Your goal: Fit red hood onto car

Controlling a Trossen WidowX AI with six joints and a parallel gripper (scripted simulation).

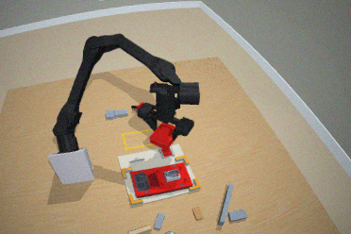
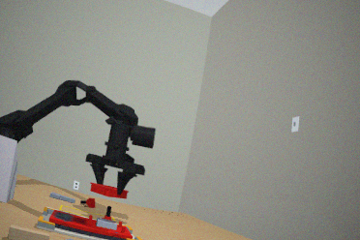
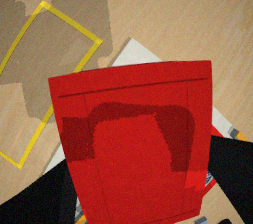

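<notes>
Now: the grey engine block 12 cm to the right of my gripper tip, 8 cm below it and 1 cm ahead of it. Also, from my gripper tip: tan block (28 cm to the right, 10 cm below, 7 cm ahead); then red hood (1 cm above).
</notes>
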